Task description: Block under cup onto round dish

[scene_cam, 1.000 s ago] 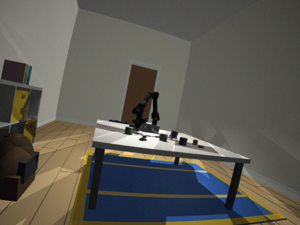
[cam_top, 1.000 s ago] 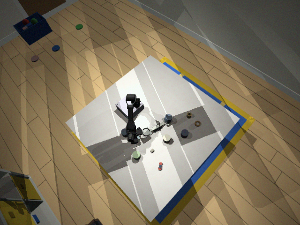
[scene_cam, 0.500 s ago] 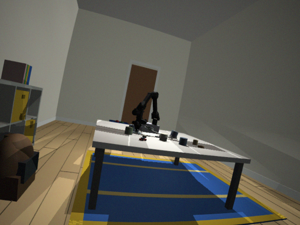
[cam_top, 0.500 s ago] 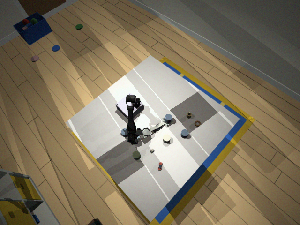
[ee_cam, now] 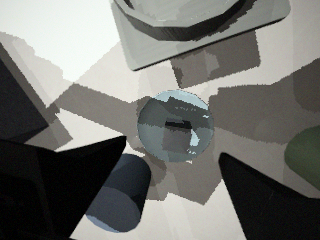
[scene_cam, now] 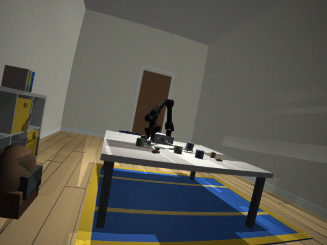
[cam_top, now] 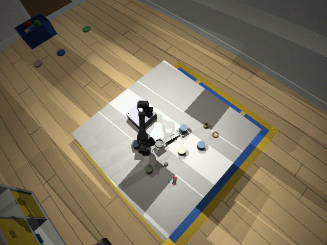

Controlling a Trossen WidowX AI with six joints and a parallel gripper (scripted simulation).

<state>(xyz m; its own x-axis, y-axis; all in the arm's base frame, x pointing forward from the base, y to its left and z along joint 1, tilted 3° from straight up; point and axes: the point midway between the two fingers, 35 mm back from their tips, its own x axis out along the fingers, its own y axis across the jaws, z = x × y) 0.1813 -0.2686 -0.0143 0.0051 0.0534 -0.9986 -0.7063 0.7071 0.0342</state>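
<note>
Right now the round light blue dish is 50 mm below my gripper tip. Round my gripper tip: balance beam 210 mm to the left, 120 mm ahead, 20 mm below; small dark block 220 mm ahead, 50 mm below, 10 mm to the right; green cylinder 150 mm to the right, 130 mm ahead, 20 mm below.
</note>
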